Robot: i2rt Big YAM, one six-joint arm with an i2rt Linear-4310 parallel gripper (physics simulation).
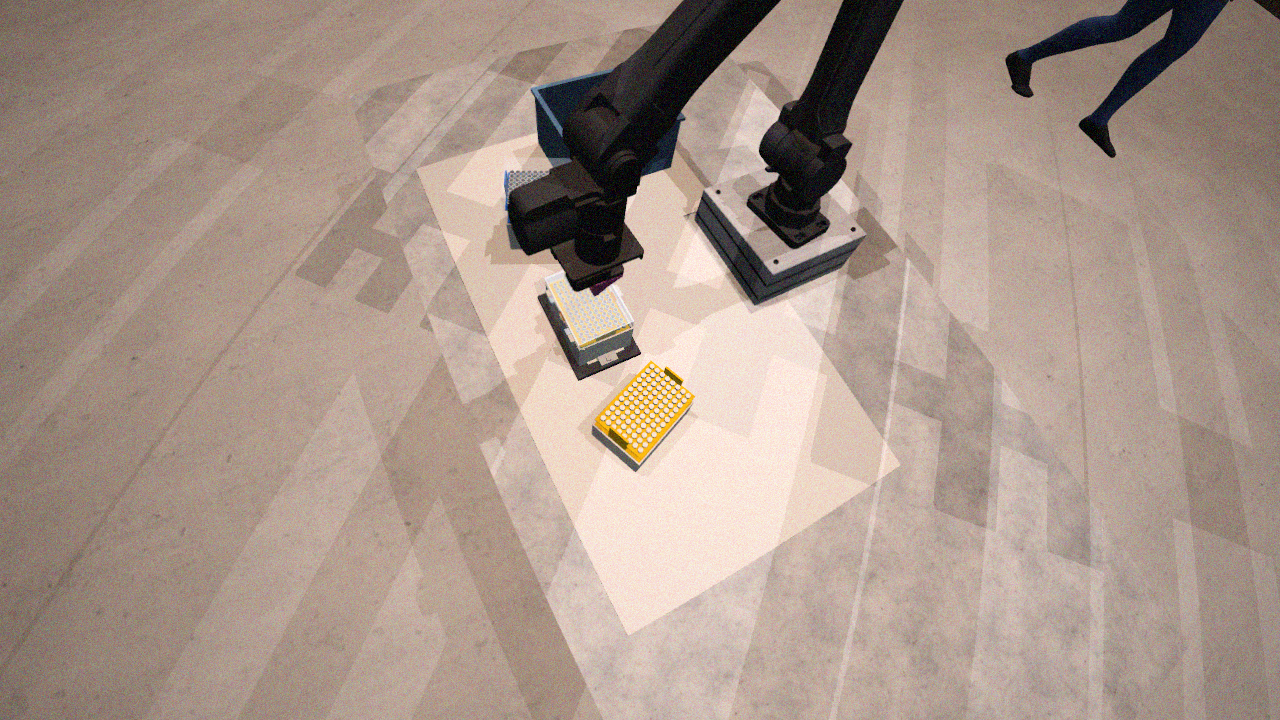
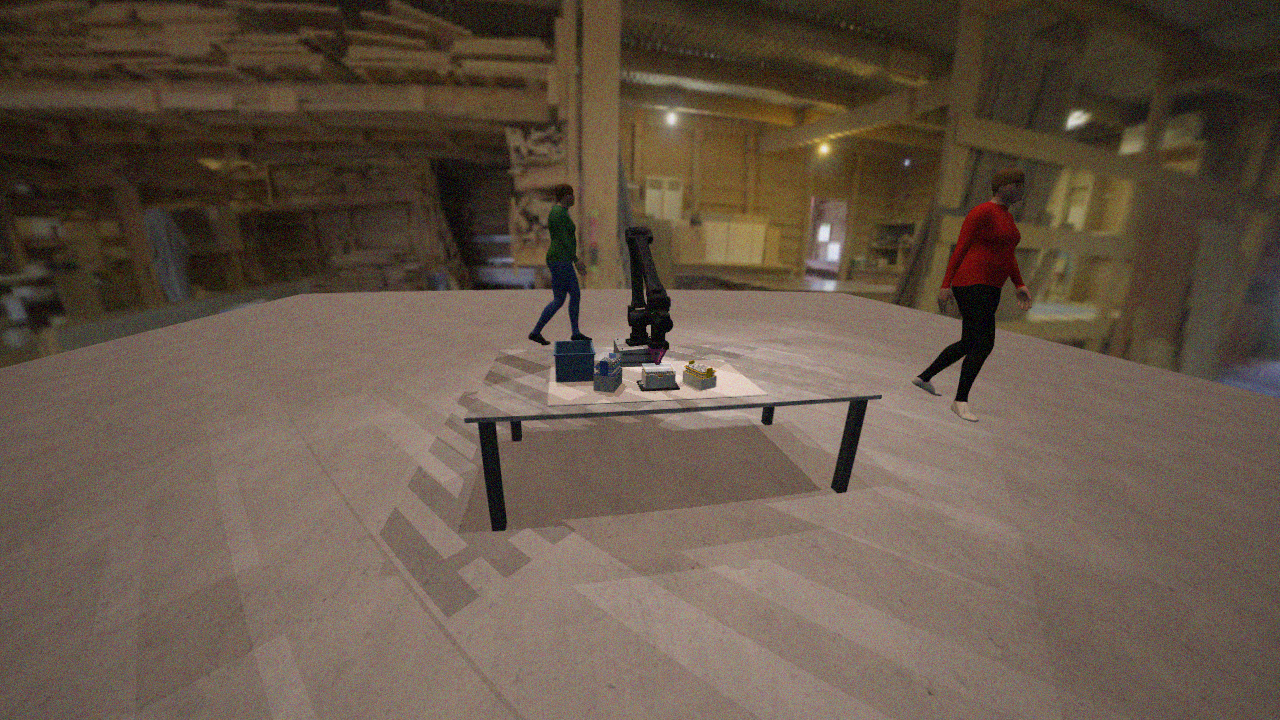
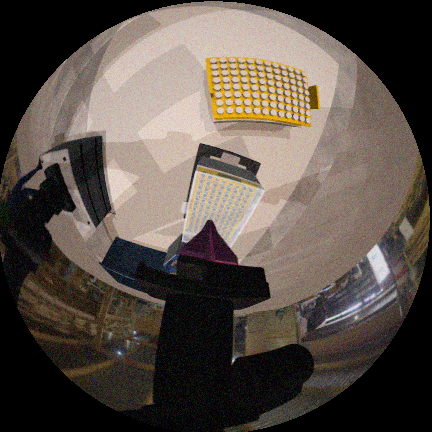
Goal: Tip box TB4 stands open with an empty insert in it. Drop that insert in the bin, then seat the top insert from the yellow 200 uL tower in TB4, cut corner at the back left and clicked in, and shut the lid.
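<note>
Tip box TB4 (image 1: 590, 315) (image 2: 659, 377) (image 3: 221, 205) stands mid-mat on a dark base. A yellow insert sits in it, and a pale see-through lid lies down flat over the insert. My gripper (image 1: 606, 285) (image 3: 208, 222) is shut and empty. Its magenta fingertips are just above the back edge of the lid; I cannot tell if they touch it. The yellow 200 uL tower (image 1: 643, 412) (image 2: 699, 375) (image 3: 257, 90) stands in front of TB4, apart from it. The blue bin (image 1: 559, 103) (image 2: 573, 360) (image 3: 125, 257) is at the back, partly hidden by my arm.
A blue tip box (image 1: 520, 179) (image 2: 607, 375) stands between the bin and TB4, mostly hidden by the arm. The robot's base (image 1: 779, 237) (image 3: 80, 177) is to the right of the bin. Two people (image 2: 980, 259) (image 2: 560, 259) walk beyond the table.
</note>
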